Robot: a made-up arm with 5 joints. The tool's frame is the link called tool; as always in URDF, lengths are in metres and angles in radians. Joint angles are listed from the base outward. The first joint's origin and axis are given. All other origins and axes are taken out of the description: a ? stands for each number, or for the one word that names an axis. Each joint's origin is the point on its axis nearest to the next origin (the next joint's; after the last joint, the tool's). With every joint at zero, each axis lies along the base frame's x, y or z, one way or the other. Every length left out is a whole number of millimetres.
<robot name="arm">
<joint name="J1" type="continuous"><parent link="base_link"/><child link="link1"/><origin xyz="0.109 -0.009 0.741"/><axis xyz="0 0 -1"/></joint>
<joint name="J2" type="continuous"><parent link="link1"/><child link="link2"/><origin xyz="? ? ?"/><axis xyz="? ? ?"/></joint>
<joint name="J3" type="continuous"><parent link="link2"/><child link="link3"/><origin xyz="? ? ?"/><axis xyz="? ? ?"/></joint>
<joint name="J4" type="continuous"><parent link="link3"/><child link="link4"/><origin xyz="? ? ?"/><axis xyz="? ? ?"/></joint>
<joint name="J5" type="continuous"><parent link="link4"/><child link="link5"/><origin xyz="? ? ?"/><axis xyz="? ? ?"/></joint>
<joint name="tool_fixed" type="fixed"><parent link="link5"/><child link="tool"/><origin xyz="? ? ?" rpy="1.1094 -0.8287 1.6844"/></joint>
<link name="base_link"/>
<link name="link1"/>
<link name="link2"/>
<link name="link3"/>
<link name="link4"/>
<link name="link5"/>
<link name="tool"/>
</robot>
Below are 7 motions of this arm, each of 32 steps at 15 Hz.
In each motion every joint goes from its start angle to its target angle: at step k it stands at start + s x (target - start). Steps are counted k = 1, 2, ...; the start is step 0. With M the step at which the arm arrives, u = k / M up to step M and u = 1 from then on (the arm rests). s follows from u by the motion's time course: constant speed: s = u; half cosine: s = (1 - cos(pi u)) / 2; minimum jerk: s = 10 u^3 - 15 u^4 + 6 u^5.
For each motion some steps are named. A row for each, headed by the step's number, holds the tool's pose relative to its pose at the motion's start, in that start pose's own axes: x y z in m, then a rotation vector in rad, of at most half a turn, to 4 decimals.
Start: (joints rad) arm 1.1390 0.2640 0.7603 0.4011 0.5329
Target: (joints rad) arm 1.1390 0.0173 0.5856 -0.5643 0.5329
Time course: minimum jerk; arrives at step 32
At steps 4, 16, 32:
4: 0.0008 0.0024 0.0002 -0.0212 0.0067 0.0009
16: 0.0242 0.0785 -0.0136 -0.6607 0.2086 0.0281
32: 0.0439 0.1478 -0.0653 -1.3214 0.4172 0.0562

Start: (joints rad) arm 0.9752 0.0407 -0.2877 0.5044 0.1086
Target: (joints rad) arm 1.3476 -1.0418 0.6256 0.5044 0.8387
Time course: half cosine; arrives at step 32
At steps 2, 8, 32:
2: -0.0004 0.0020 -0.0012 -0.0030 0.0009 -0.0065
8: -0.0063 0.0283 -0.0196 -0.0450 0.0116 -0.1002
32: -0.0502 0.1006 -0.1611 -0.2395 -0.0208 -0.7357

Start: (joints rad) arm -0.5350 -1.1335 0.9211 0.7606 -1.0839
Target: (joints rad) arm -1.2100 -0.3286 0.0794 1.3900 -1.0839
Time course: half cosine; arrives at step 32
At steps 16, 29, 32:
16: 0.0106 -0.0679 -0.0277 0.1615 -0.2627 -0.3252
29: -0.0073 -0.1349 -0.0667 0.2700 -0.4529 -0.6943
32: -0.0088 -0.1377 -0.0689 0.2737 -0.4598 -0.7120

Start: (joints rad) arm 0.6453 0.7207 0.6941 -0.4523 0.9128
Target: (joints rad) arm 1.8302 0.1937 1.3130 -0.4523 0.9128
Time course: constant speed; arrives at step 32
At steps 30, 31, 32:
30: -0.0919 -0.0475 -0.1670 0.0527 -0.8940 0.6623
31: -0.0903 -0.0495 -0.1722 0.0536 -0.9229 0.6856
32: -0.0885 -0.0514 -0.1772 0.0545 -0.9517 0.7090

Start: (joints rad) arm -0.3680 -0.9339 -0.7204 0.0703 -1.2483
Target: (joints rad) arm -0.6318 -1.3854 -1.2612 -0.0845 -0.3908
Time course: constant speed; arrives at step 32
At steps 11, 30, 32:
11: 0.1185 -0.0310 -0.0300 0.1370 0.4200 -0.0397
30: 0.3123 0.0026 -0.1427 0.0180 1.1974 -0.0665
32: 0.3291 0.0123 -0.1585 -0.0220 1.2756 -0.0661

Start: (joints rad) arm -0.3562 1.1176 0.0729 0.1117 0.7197
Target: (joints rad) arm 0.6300 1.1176 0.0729 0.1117 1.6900
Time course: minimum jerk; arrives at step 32
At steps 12, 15, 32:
12: -0.0684 0.0053 -0.0066 0.0019 -0.0649 -0.0312
15: -0.1088 0.0012 -0.0159 0.0123 -0.1034 -0.0488
32: -0.2244 -0.0500 -0.0722 0.0926 -0.2155 -0.0931

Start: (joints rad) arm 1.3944 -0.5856 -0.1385 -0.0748 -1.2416
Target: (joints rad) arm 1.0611 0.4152 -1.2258 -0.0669 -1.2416
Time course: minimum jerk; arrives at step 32
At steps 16, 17, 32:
16: -0.0592 -0.0390 0.0371 0.1090 -0.0671 0.1137
17: -0.0677 -0.0432 0.0387 0.1214 -0.0750 0.1273
32: -0.1349 -0.0716 0.0303 0.2132 -0.1341 0.2319

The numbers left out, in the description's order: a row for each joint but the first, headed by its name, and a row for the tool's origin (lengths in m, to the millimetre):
J2: xyz 0.012 0.014 0, axis 0 1 0
J3: xyz 0.049 0 0.152, axis 0 1 0
J4: xyz 0.228 0 -0.017, axis 0 1 0
J5: xyz 0.065 0 -0.002, axis -1 0 0
tool: xyz 0 -0.014 -0.013

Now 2 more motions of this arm.
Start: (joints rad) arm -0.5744 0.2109 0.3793 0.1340 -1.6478
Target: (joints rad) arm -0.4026 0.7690 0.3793 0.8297 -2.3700
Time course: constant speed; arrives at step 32
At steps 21, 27, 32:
21: -0.0553 0.0928 0.0575 -0.8192 -0.4579 0.3459
27: -0.0715 0.1203 0.0639 -1.0783 -0.5348 0.4483
32: -0.0851 0.1427 0.0660 -1.3015 -0.5780 0.5282

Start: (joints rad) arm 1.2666 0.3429 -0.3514 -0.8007 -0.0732
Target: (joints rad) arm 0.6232 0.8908 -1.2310 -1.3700 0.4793
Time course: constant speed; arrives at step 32
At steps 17, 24, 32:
17: 0.1059 -0.0822 -0.0137 -0.2251 0.4196 0.1605
24: 0.1545 -0.0994 -0.0328 -0.3771 0.5271 0.2322
32: 0.2088 -0.1059 -0.0623 -0.5800 0.5903 0.3125

